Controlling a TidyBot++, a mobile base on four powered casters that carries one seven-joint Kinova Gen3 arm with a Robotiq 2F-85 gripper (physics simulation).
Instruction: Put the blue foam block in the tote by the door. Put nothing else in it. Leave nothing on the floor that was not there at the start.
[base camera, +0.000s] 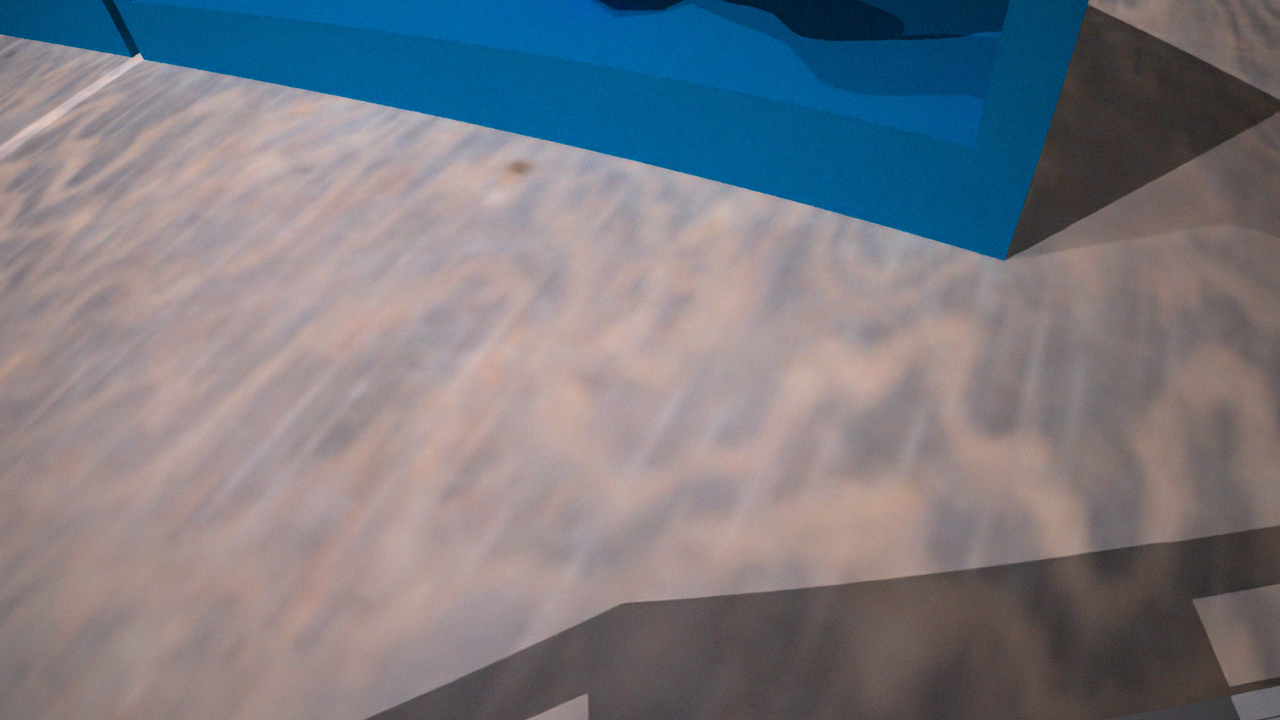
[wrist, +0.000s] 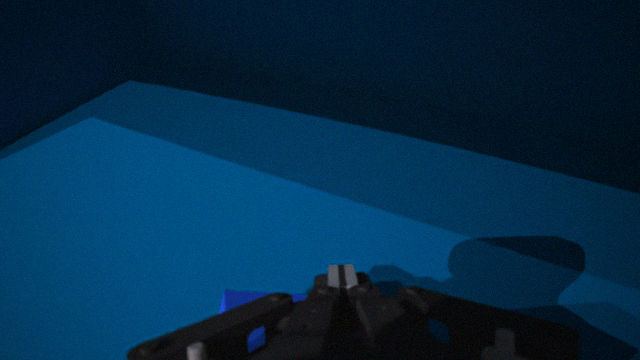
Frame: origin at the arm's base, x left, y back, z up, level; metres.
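Seen in the pictures: gripper, fingertip midpoint: (wrist: 341, 281).
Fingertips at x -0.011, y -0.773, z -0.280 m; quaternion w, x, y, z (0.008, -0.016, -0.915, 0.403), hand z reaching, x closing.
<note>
A point is followed by its place in that frame.
My gripper (wrist: 341, 281) @[x -0.011, y -0.773, z -0.280 m] is shut, with its two pale fingertips pressed together and nothing between them. It is inside a large blue open-fronted container (base camera: 554, 107) @[x 0.059, y -0.621, z -0.364 m] (wrist: 150, 200) @[x 0.161, y -0.891, z -0.320 m]; whether this is the tote by the door I cannot tell. The blue foam block (wrist: 239, 300) @[x 0.038, y -0.756, z -0.260 m] shows at the bottom of the wrist view, below and left of the fingertips, inside the container. Most of the block is hidden behind the gripper's left finger linkage. The block does not show in the base camera view.
The container's low front edge runs across the top of the base camera view, ending in a corner at the right. A mottled wooden floor (base camera: 537, 385) @[x 0.066, y -0.382, z -0.396 m] lies before it. A pale strip (base camera: 76, 102) meets the container's base at the upper left. Dark shadows lie at the lower right.
</note>
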